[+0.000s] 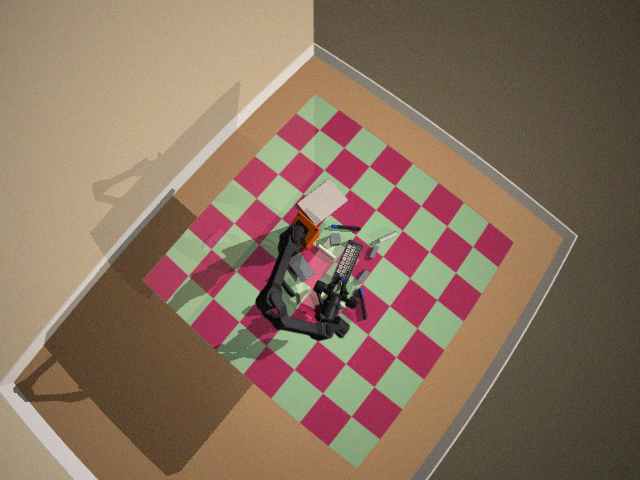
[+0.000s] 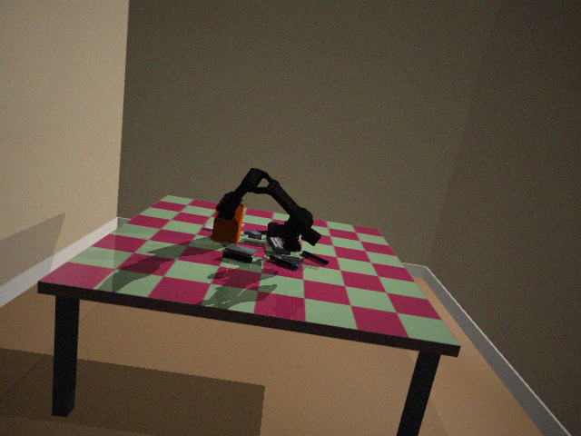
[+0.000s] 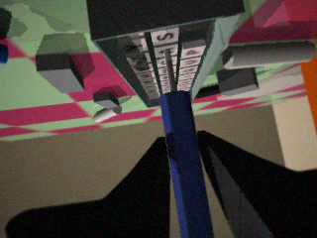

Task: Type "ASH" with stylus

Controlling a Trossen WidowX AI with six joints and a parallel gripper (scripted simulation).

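The A key lies 1 cm behind my gripper tip, 2 cm to the left of it and 7 cm below it. Also, from my gripper tip: thin grey tip (5 cm below); then blue stylus (1 cm below); then H key (7 cm to the left, 7 cm below).
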